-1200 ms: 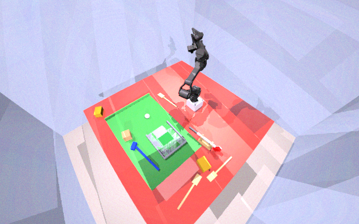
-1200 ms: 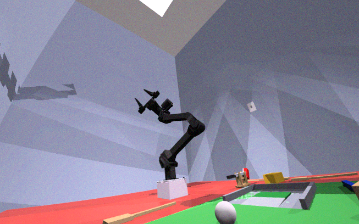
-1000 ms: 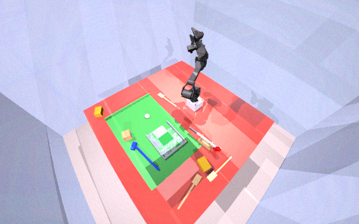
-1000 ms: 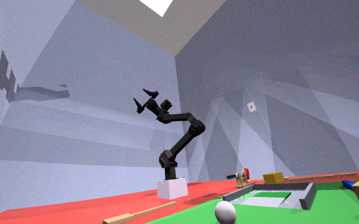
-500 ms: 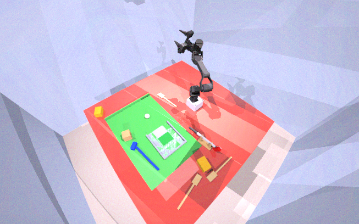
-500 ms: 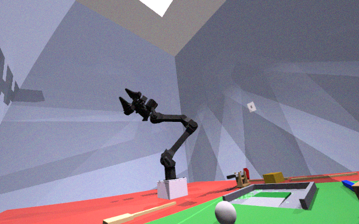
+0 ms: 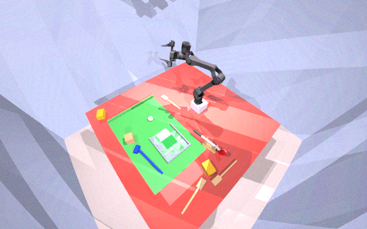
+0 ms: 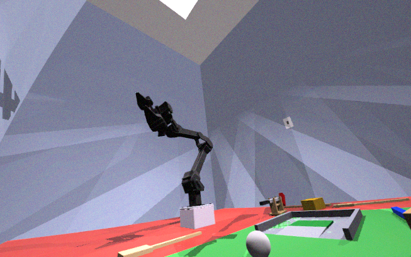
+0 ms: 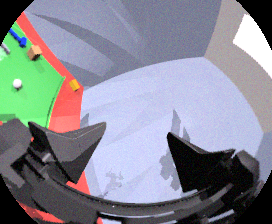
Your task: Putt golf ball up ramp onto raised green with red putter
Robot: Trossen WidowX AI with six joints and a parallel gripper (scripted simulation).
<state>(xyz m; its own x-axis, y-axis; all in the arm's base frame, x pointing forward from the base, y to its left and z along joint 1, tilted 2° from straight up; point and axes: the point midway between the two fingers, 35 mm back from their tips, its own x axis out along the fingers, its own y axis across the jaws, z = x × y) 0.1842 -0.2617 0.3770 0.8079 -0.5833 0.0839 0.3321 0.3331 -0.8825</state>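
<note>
Right now my gripper tip is 650 mm to the right of the red putter, 400 mm above it and 60 mm past it. Also, from my gripper tip: green mat: 460 mm below, 360 mm to the left, 280 mm ahead; then tan block: 450 mm ahead, 430 mm below, 310 mm to the left; then white golf ball: 440 mm below, 240 mm ahead, 210 mm to the left.
</note>
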